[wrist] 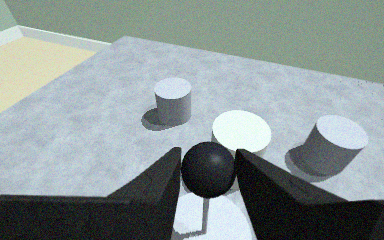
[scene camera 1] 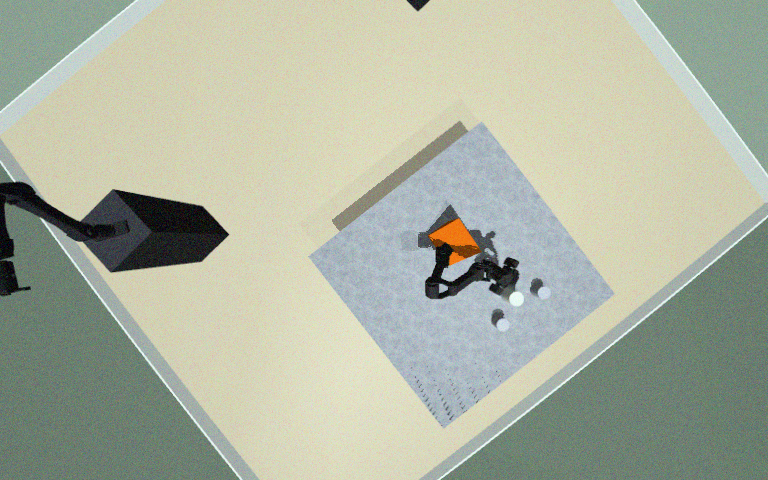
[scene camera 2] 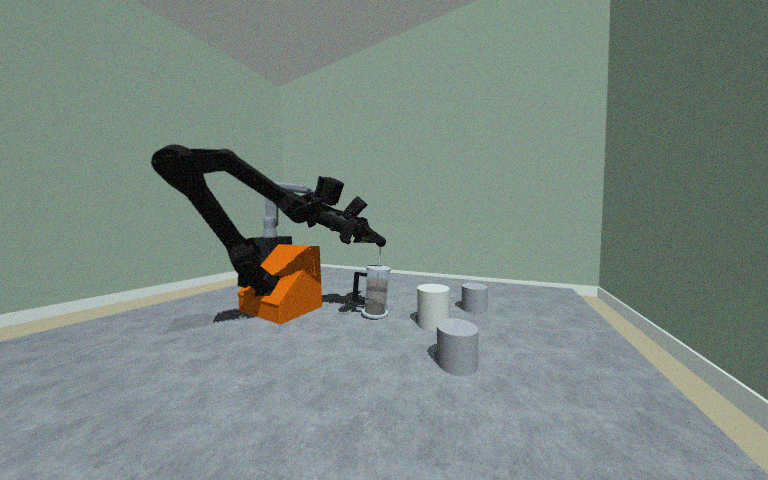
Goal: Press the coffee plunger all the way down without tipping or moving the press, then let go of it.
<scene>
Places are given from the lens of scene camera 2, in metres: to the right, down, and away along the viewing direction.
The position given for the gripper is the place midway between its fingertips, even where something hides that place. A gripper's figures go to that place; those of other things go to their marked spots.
gripper (scene camera 2: 383, 240): 0.00, 0.00, 0.64
glass coffee press (scene camera 2: 377, 277): -0.02, 0.10, 0.61
</scene>
